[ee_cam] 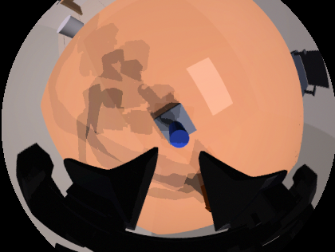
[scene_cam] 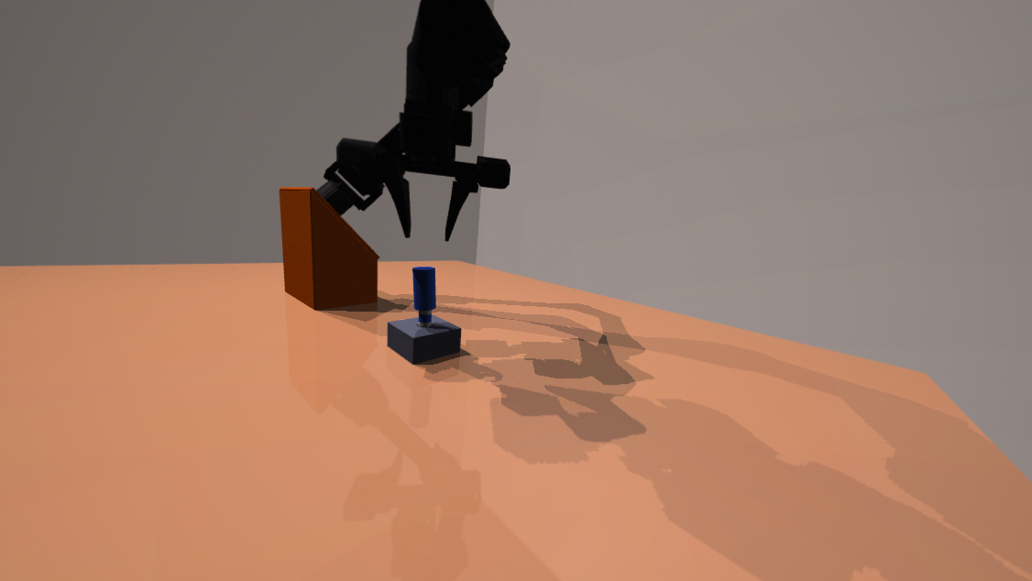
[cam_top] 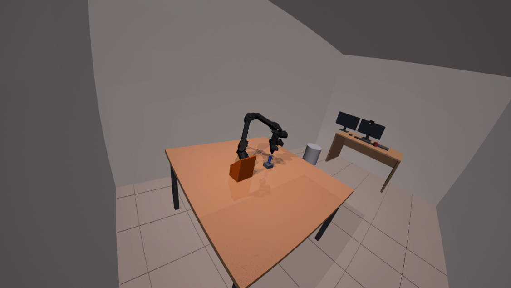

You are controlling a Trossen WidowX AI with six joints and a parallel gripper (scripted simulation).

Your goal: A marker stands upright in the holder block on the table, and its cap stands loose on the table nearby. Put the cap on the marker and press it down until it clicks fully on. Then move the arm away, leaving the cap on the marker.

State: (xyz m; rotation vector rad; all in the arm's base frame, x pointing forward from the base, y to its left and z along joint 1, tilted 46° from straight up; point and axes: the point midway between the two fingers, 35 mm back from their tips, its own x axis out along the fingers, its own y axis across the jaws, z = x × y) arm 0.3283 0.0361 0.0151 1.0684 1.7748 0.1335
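Now: the marker cap 6 cm below my gripper tip. Round my gripper tip: holder block (13 cm below).
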